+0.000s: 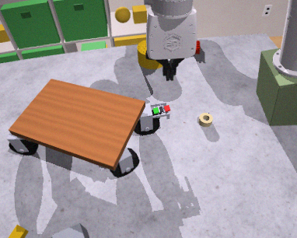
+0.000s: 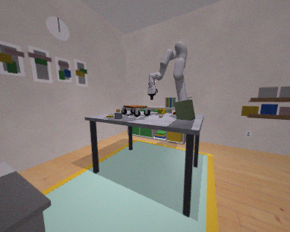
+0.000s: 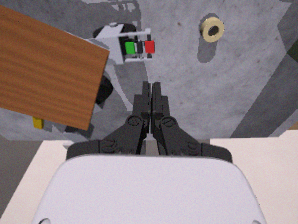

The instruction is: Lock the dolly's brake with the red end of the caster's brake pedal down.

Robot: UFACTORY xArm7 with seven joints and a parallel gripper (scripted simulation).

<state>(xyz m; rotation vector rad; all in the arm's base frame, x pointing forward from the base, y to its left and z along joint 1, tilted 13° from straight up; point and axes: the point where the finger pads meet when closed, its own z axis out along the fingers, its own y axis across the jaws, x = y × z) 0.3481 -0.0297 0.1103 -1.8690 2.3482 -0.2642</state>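
Right now the brake pedal is 140 mm below my hand and 20 mm ahead of it. Round my hand: yellow cylinder (330 mm to the right, 190 mm below, 60 mm behind); cream ring (210 mm below, 120 mm behind, 20 mm to the left); red block (340 mm to the right, 250 mm behind, 210 mm below).
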